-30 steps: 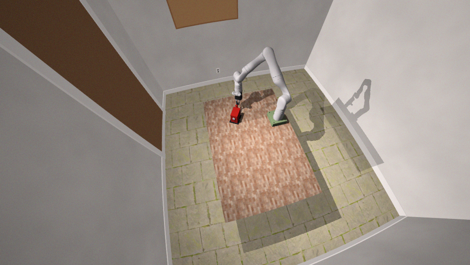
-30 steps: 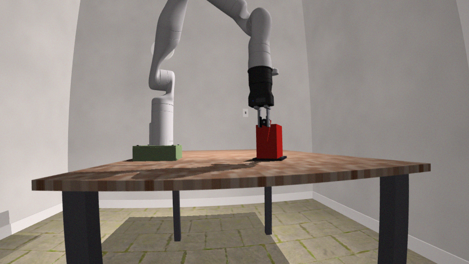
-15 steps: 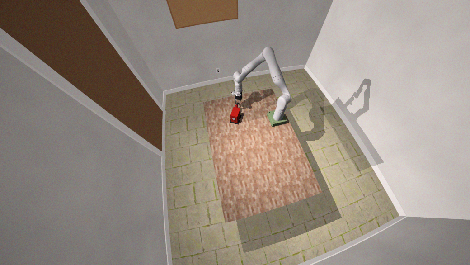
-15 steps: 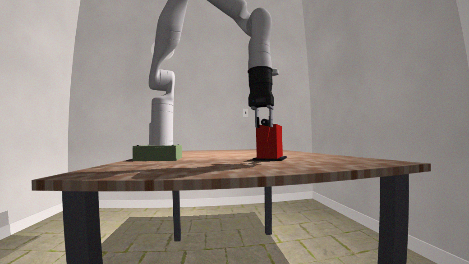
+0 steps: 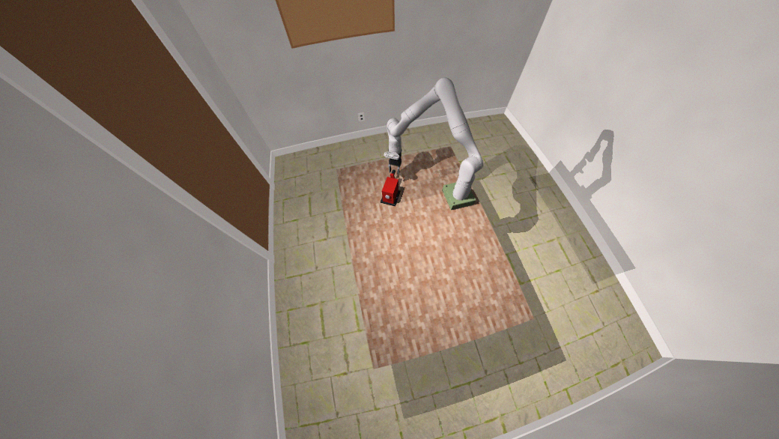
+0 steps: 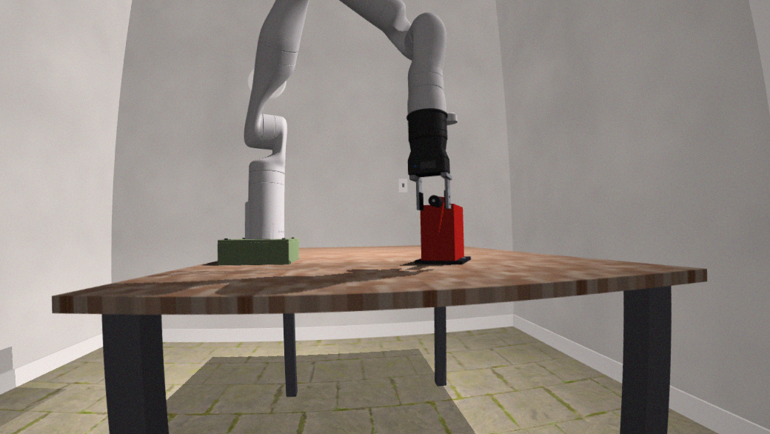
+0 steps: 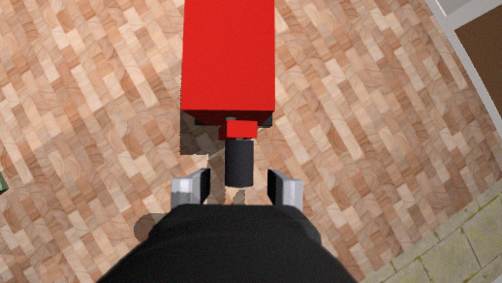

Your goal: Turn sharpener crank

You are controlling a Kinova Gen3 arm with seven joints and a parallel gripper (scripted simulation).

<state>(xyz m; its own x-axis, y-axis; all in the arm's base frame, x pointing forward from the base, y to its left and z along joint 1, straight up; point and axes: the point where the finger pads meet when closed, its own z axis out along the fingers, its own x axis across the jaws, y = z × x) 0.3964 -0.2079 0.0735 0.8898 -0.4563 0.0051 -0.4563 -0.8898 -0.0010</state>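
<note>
Right now my hand is 10 mm short of the dark handle and 20 mm to the right of it.
</note>
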